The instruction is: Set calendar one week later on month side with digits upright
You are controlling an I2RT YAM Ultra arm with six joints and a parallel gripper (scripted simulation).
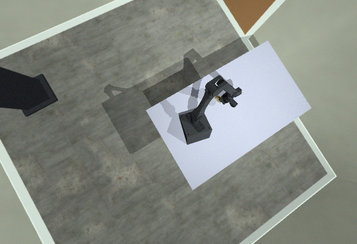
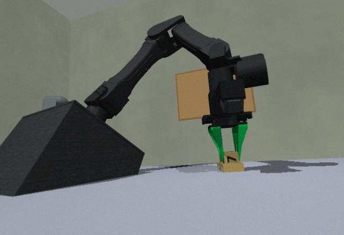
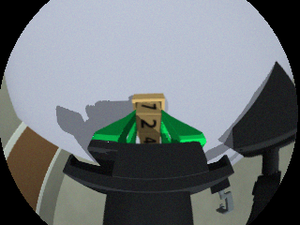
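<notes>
Now: the wooden cube right at my hand. Round my hand: wooden tray (2 cm to the left, 2 cm below, 1 cm behind).
</notes>
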